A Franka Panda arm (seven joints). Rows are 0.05 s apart.
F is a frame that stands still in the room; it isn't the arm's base.
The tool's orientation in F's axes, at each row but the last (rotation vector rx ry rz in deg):
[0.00, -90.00, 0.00]
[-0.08, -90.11, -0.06]
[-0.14, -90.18, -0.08]
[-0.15, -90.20, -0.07]
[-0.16, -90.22, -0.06]
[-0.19, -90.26, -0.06]
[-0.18, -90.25, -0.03]
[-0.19, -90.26, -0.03]
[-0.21, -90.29, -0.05]
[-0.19, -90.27, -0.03]
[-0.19, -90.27, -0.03]
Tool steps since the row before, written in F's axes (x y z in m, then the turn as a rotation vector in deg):
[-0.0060, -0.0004, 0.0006, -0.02, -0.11, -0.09]
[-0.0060, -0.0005, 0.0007, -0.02, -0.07, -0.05]
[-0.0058, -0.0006, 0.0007, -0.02, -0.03, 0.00]
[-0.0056, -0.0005, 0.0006, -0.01, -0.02, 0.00]
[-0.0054, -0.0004, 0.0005, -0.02, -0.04, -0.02]
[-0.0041, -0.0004, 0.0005, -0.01, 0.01, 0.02]
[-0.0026, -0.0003, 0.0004, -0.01, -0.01, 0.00]
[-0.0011, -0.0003, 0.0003, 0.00, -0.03, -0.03]
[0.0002, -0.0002, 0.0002, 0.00, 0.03, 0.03]
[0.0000, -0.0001, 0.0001, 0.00, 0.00, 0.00]
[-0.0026, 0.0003, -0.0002, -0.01, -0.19, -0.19]
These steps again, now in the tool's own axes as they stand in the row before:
[0.0006, -0.0004, 0.0060, -0.09, -0.11, 0.02]
[0.0007, -0.0005, 0.0060, -0.05, -0.07, 0.02]
[0.0007, -0.0006, 0.0058, 0.00, -0.03, 0.02]
[0.0006, -0.0005, 0.0056, 0.00, -0.02, 0.01]
[0.0005, -0.0004, 0.0054, -0.02, -0.04, 0.02]
[0.0005, -0.0004, 0.0041, 0.02, 0.01, 0.01]
[0.0004, -0.0003, 0.0026, 0.00, -0.01, 0.01]
[0.0003, -0.0003, 0.0011, -0.03, -0.03, 0.00]
[0.0002, -0.0002, -0.0002, 0.03, 0.03, 0.00]
[0.0001, -0.0001, 0.0000, 0.00, 0.00, 0.00]
[-0.0002, 0.0003, 0.0026, -0.19, -0.19, 0.01]

